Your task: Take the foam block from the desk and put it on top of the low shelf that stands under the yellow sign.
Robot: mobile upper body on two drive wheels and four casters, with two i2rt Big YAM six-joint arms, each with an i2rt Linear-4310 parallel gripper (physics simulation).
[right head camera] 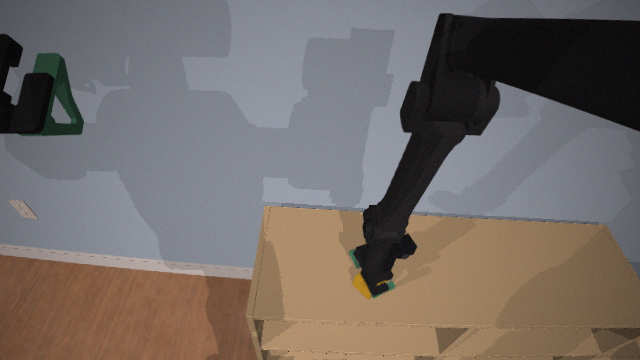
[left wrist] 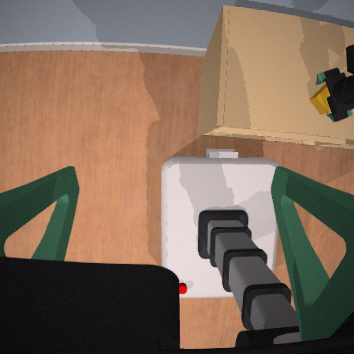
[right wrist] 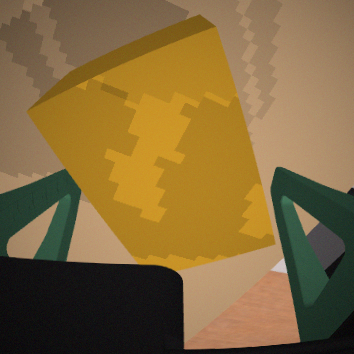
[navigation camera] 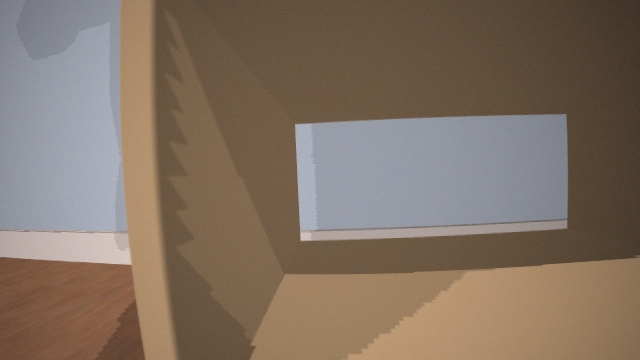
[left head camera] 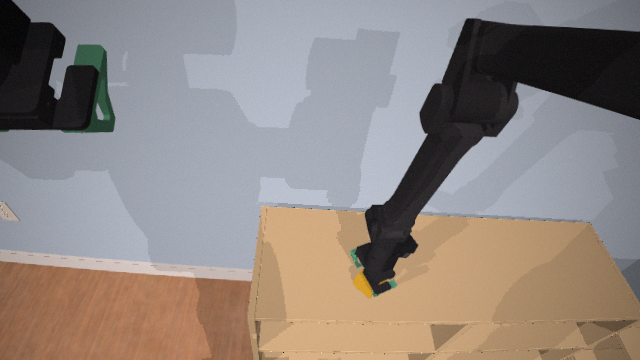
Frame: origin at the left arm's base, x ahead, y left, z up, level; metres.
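Where they show: left gripper, fingertip midpoint: (right head camera: 34,128) (left wrist: 174,176) (left head camera: 60,124); right gripper, fingertip midpoint: (right head camera: 366,282) (left wrist: 322,98) (right wrist: 175,177) (left head camera: 367,281).
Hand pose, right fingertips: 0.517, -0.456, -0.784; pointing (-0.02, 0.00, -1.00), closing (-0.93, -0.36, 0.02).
Observation:
Things, the pixels of their top centre, and the offset from my right fingertips, as dx, dy, dz. Level surfaces: height alone.
- yellow foam block at its top centre: (right wrist: 172,189) (right head camera: 373,274) (left head camera: 374,273) (left wrist: 331,95) +0.008, -0.015, +0.030
- Wooden floor at its surface level: dz -0.626
- wall outlet at its top centre: (right head camera: 15,200) +0.393, +1.308, -0.168
The yellow foam block (left head camera: 362,285) (right head camera: 361,286) (left wrist: 320,101) (right wrist: 170,150) is at the top of the low tan shelf (left head camera: 475,270) (right head camera: 475,270) (left wrist: 270,75) (navigation camera: 137,150), toward its front left part. It appears turned relative to the fingers; its underside is hidden. My right gripper (left head camera: 370,273) (right head camera: 369,273) (right wrist: 175,177) is open around the block's near part, with a gap at the right finger in the right wrist view. My left gripper (left wrist: 174,176) is open and empty, high above the base, left of the shelf. The yellow sign and the desk do not show.
The blue wall (left head camera: 225,150) (right head camera: 225,160) stands behind the shelf. The robot's white base (left wrist: 185,250), with its dark column, is close to the shelf's front edge. Wooden floor (left head camera: 100,310) (left wrist: 90,125) lies left of the shelf. A wall outlet (left head camera: 8,211) (right head camera: 22,209) is at the far left.

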